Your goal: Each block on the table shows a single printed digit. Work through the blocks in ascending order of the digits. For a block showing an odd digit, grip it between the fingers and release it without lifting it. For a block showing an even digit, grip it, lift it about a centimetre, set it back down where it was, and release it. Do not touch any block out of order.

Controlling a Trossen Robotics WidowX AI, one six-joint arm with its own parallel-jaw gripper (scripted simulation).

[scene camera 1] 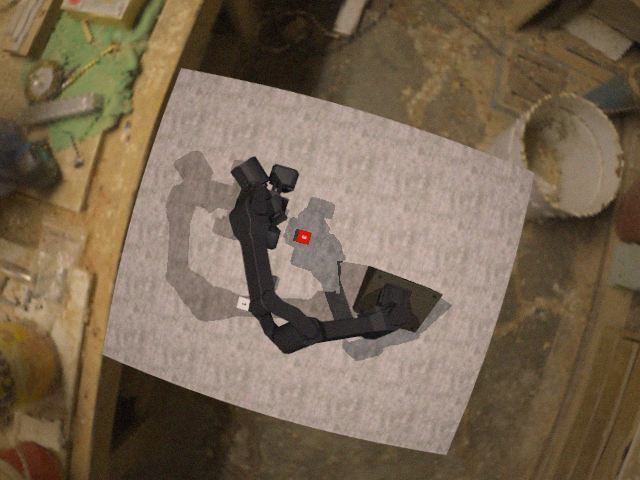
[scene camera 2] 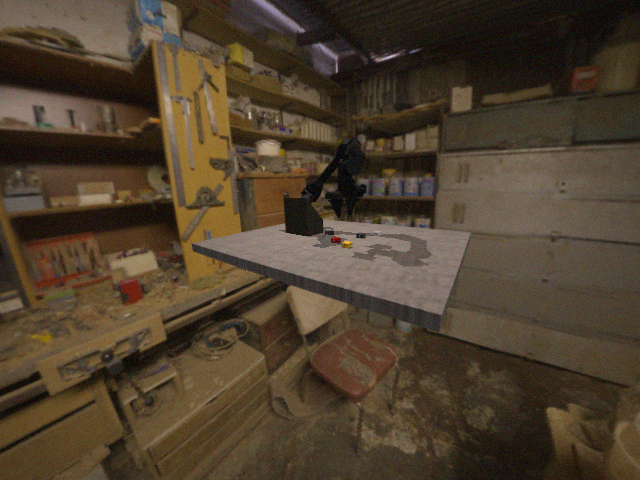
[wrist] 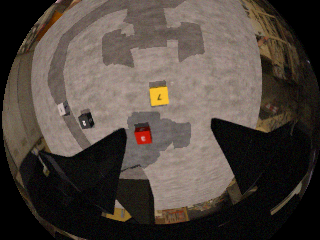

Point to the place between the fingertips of the gripper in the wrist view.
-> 169, 127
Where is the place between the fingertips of the gripper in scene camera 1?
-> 277, 208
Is the gripper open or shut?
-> Open.
